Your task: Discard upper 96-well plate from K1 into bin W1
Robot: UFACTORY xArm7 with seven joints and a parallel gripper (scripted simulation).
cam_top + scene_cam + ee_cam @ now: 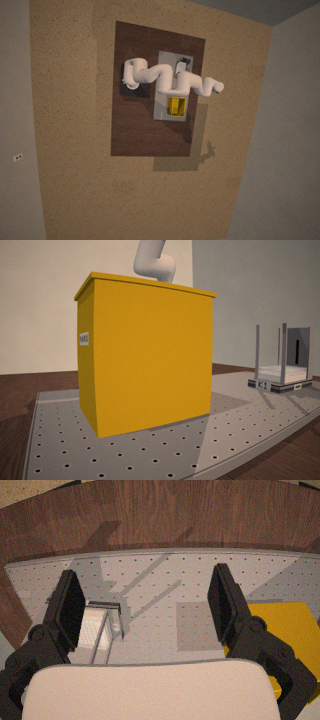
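Right now my hand is 200 mm past the 96-well plate, 180 mm to the right of it and 150 mm above it. From my hand the other things lie so: yellow plastics bin W1: 240 mm behind, 200 mm to the right, 90 mm below; black slot: 190 mm behind, 250 mm to the left, 100 mm below.
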